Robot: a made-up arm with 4 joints.
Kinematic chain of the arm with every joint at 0, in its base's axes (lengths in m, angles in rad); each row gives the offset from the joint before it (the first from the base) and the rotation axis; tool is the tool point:
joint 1: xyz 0 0 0.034 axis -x
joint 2: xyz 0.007 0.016 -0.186 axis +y
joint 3: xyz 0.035 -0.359 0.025 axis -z
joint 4: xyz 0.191 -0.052 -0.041 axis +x
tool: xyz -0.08 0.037 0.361
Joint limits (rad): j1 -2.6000..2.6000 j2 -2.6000..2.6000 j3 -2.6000..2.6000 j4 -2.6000..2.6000
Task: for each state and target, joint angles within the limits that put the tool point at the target. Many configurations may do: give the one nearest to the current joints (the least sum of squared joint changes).
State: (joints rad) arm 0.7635 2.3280 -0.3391 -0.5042
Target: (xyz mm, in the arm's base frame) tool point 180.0 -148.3 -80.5
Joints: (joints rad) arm 0.4983 1.9414 -0.7873 -0.9749
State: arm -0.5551 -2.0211 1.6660 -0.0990
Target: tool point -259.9 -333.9 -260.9
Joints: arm -0.7907 -1.5779 1.5179 -0.5815
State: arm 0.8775 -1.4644 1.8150 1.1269
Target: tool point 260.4 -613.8 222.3
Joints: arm 1.1423 -2.1393 1.6373 1.7813
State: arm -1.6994 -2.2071 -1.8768 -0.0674
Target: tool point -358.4 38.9 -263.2
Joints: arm -1.0127 -1.9155 -1.5767 0.1932
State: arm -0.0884 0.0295 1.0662 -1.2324
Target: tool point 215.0 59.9 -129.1
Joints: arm -0.7314 -0.0012 0.2105 -1.3572
